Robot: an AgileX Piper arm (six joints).
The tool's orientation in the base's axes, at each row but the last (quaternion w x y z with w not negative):
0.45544 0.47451 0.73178 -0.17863
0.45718 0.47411 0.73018 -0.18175
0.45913 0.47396 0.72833 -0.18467
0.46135 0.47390 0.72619 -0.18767
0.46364 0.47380 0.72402 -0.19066
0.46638 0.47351 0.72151 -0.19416
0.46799 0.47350 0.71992 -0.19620
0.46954 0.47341 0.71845 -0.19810
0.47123 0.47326 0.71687 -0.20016
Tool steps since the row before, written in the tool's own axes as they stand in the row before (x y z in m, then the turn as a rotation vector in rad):
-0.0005 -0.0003 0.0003 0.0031 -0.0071 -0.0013
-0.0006 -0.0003 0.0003 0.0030 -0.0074 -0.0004
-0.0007 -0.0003 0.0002 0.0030 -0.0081 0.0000
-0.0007 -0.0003 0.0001 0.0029 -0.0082 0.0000
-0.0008 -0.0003 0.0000 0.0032 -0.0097 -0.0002
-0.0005 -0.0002 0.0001 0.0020 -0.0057 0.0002
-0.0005 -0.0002 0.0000 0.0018 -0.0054 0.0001
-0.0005 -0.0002 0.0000 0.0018 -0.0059 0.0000
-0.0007 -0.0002 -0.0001 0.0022 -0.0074 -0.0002
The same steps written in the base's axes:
0.0000 -0.0006 0.0002 -0.0072 -0.0009 -0.0031
0.0000 -0.0007 0.0003 -0.0069 -0.0017 -0.0036
-0.0001 -0.0007 0.0004 -0.0074 -0.0023 -0.0039
-0.0001 -0.0006 0.0005 -0.0074 -0.0024 -0.0038
-0.0002 -0.0006 0.0006 -0.0089 -0.0029 -0.0042
-0.0001 -0.0004 0.0003 -0.0051 -0.0019 -0.0027
-0.0001 -0.0003 0.0004 -0.0048 -0.0017 -0.0025
-0.0001 -0.0003 0.0004 -0.0053 -0.0019 -0.0025
-0.0001 -0.0004 0.0006 -0.0068 -0.0023 -0.0030

